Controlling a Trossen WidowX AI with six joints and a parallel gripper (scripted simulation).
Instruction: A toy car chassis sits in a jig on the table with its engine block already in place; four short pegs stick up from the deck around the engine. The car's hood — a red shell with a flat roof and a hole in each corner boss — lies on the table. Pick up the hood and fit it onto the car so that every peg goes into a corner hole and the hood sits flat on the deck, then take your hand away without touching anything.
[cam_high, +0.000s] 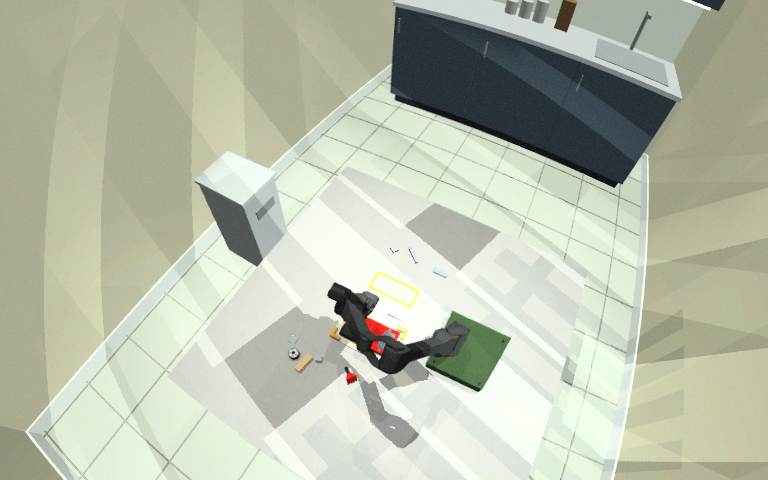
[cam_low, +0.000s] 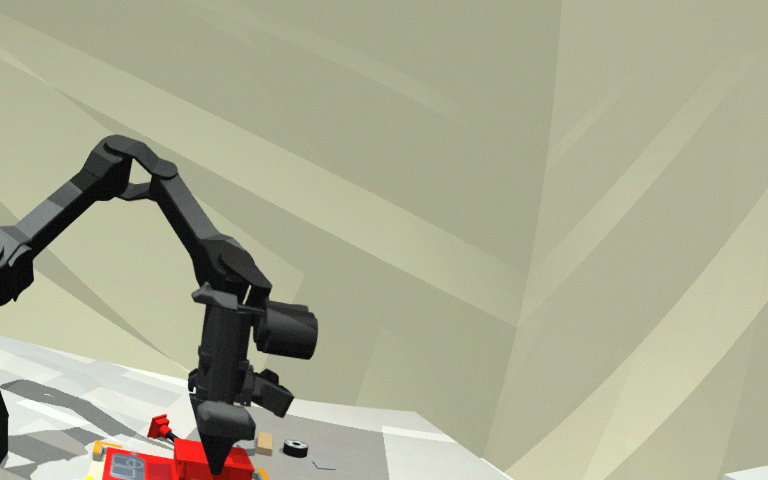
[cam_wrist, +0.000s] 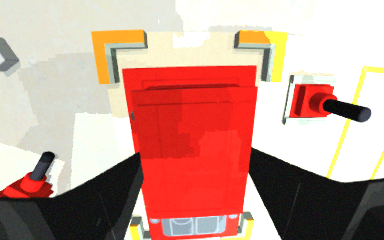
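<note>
The grey engine block lies 30 mm below my gripper tip and 10 mm to the left of it. Also, from my gripper tip: tan block (220 mm to the left, 100 mm ahead, 50 mm below); then red hood (right at my gripper tip).
</note>
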